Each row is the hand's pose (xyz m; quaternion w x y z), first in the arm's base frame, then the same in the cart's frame.
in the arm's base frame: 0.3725 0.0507 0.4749 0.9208 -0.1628 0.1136 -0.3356
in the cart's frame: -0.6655 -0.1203 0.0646 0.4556 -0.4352 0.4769 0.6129
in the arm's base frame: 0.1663 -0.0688 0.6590 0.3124 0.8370 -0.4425 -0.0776
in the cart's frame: -0.3856 -0.0223 0.1172 0.5206 0.5092 0.6171 -0.2981
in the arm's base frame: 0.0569 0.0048 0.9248 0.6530 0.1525 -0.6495 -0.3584
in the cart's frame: -0.2683 0.1918 0.2858 0.8943 0.2090 0.2637 0.2949
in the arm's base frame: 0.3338 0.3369 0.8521 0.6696 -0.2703 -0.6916 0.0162
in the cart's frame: -0.6937 0.2294 0.3850 0.6275 0.3303 0.0049 0.7051
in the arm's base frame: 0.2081 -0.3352 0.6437 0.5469 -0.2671 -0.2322 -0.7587
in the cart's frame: -0.2645 -0.0307 -0.1241 0.8293 -0.4639 0.0100 0.3114
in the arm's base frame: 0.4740 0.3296 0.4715 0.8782 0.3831 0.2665 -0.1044
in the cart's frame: -0.9073 -0.0797 0.2319 0.2379 -0.2050 0.9003 0.3014
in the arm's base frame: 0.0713 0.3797 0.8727 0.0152 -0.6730 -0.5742 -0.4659
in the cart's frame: -0.5156 0.1597 0.5709 0.6246 -0.1289 -0.6939 0.3344
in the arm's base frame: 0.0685 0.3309 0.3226 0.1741 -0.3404 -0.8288 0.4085
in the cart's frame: -0.6473 -0.3590 0.4344 0.2693 0.6976 -0.3656 0.5543
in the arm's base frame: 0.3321 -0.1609 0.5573 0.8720 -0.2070 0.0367 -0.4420
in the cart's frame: -0.4860 -0.0635 -0.0687 0.5568 -0.4598 0.3791 0.5786
